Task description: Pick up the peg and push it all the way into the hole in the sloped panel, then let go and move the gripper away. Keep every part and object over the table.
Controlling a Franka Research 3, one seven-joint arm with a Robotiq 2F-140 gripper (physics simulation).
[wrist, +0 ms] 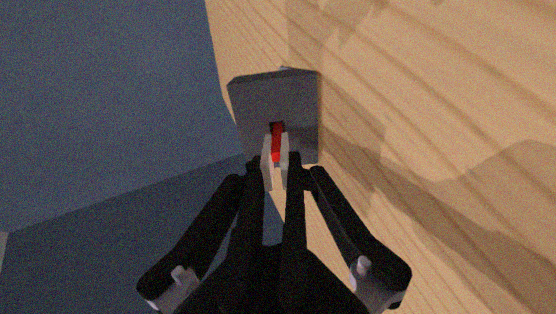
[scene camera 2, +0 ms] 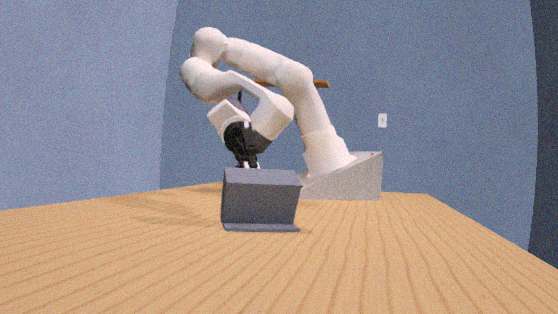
Labels:
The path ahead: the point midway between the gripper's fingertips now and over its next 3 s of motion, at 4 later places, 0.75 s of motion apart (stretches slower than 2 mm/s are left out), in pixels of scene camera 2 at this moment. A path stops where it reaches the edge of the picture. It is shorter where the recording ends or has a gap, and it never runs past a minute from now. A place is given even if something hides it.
My gripper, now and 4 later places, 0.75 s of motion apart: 256, 184; 256, 188; 253, 189; 249, 185; 246, 179

